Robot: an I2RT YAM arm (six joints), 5 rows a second.
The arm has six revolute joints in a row. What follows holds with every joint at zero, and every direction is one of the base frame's. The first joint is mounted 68 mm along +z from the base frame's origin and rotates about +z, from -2.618 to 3.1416 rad. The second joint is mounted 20 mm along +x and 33.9 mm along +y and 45.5 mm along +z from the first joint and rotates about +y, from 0 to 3.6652 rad. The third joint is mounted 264 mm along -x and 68.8 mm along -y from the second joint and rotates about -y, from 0 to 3.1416 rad. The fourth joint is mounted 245 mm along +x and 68.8 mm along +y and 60 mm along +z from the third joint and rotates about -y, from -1.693 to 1.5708 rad. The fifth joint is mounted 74 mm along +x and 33.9 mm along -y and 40.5 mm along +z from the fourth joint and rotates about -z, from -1.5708 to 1.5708 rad. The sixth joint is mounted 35.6 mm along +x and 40.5 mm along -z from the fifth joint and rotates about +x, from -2.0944 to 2.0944 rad. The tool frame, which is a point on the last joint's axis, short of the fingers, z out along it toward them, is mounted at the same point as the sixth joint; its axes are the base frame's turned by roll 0, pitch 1.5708 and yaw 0 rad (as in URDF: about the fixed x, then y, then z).
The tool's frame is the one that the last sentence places.
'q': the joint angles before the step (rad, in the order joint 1, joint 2, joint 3, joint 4, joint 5, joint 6). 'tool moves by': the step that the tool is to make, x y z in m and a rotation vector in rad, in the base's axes. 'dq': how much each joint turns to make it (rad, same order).
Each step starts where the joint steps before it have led.
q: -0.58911 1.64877 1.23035 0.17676 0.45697 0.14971
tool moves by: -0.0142 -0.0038 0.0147 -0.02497 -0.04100 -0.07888
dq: -0.02458 -0.04098 -0.00189 0.00126 0.05240 0.01634
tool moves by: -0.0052 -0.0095 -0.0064 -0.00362 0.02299 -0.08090
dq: -0.02327 0.01478 -0.00533 0.00605 0.05978 -0.00479
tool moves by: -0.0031 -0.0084 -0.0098 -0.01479 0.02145 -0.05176
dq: -0.01939 0.02054 -0.01957 0.04342 0.03688 -0.02078
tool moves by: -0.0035 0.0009 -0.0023 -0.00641 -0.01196 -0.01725
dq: -0.00266 -0.00934 -0.02355 0.02394 0.01382 0.00635
